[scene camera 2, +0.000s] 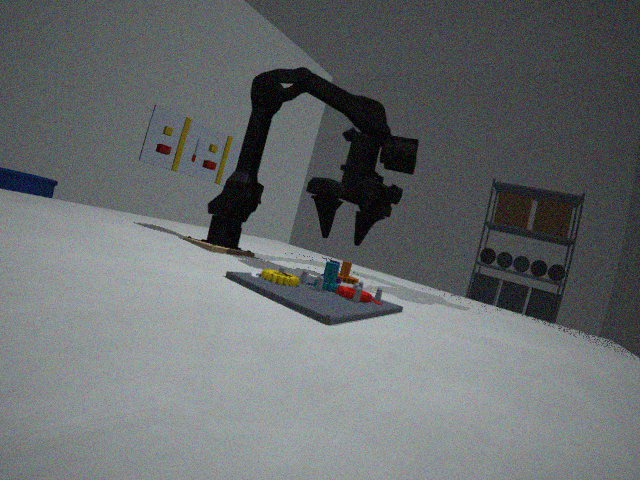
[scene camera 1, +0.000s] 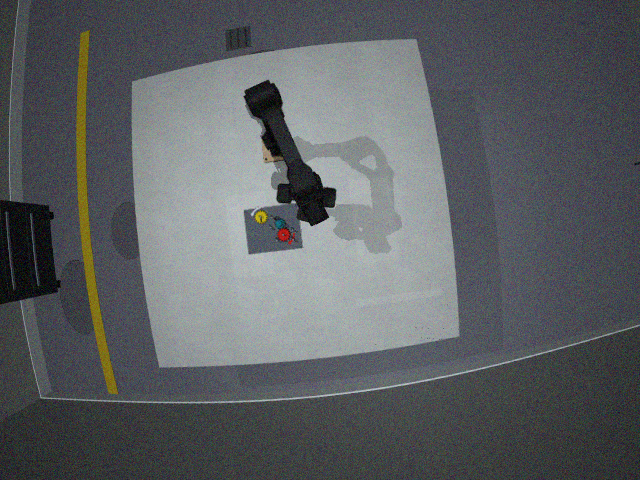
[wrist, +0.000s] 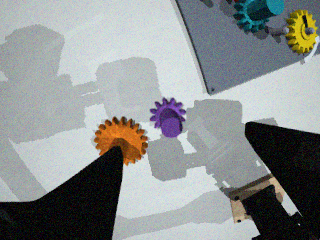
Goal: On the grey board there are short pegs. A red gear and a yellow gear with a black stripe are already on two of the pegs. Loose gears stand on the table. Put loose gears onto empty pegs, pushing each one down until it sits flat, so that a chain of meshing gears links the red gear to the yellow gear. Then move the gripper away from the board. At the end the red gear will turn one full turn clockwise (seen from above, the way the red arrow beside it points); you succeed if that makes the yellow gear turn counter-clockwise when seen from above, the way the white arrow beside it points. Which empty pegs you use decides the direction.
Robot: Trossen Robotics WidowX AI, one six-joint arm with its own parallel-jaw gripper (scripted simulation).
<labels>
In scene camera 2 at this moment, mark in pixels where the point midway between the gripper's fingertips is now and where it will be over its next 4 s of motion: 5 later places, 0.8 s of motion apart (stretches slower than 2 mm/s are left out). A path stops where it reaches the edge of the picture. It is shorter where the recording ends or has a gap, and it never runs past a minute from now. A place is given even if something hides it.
My gripper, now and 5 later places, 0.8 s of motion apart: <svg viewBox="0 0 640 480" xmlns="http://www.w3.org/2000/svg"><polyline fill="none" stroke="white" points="341,242 337,257 333,267 342,246 349,221 351,197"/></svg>
</labels>
